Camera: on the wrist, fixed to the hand. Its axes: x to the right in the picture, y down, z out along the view.
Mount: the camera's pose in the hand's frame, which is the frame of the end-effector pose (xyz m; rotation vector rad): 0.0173 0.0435 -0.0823 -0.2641 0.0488 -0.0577
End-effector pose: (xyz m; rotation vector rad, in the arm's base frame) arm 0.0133 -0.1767 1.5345 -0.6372 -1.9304 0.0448
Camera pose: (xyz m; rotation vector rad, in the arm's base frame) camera 0.0966 -0.1522 1.5722 -0.7488 -1.9222 -0.2637
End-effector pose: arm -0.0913 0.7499 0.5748 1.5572 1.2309 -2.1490
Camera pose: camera -0.0162 0.7872 0.5309 1.4856 1.5219 -1.8971
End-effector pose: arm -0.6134 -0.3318 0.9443 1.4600 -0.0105 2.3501
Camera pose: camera -0.7050 -0.3505 0.9294 1.2591 -0.2527 2.2381
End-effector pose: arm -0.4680 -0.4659 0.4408 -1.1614 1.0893 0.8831
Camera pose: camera -0.5206 -0.5380 0.4092 -1.4320 0.9933 0.9784
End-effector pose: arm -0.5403 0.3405 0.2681 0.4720 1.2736 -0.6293
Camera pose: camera -0.5681 0.4231 0.2310 0.2342 1.3977 -0.4908
